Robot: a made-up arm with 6 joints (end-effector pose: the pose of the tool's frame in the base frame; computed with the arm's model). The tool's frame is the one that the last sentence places. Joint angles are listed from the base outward.
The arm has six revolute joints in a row. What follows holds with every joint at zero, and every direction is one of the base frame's. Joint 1 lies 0.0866 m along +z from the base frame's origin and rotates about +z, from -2.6 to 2.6 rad. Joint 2 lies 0.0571 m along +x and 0.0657 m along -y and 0.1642 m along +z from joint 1 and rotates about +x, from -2.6 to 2.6 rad. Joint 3 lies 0.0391 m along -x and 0.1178 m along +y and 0.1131 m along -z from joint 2 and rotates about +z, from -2.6 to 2.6 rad. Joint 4 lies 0.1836 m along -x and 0.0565 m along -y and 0.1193 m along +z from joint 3 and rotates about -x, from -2.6 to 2.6 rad. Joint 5 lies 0.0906 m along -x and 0.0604 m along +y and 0.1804 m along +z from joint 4 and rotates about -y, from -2.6 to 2.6 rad. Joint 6 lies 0.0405 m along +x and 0.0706 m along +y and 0.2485 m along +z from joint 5 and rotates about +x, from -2.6 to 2.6 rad. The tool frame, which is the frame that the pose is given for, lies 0.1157 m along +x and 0.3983 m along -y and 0.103 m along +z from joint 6; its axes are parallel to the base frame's.
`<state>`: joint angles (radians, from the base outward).
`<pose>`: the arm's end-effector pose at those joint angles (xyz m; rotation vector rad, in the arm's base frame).
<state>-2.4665 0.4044 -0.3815 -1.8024 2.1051 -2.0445</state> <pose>0.6533 0.4983 0.7141 -1.0705 -0.2221 1.2966</pose>
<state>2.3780 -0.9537 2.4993 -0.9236 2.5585 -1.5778</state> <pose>-0.0605 0.5799 0.7424 0.2271 -0.6828 2.4196</pose>
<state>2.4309 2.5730 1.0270 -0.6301 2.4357 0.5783</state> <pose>-0.2932 -0.1877 -0.0154 1.1084 0.7229 -1.8185</pose>
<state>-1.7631 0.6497 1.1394 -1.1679 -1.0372 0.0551</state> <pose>-0.0044 -0.3882 0.1520 1.0945 -0.0014 0.4312</pose>
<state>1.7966 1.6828 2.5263 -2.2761 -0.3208 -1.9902</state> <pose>-0.0775 0.4409 1.0789 -1.5087 0.5770 -1.1059</pose>
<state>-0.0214 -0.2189 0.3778 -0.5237 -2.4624 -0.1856</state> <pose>-0.0545 -0.1966 -0.0563 -0.3512 2.4963 0.7684</pose>
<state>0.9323 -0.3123 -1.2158 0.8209 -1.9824 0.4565</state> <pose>-0.3204 -0.1270 0.3659 0.0593 1.3307 -1.4878</pose>
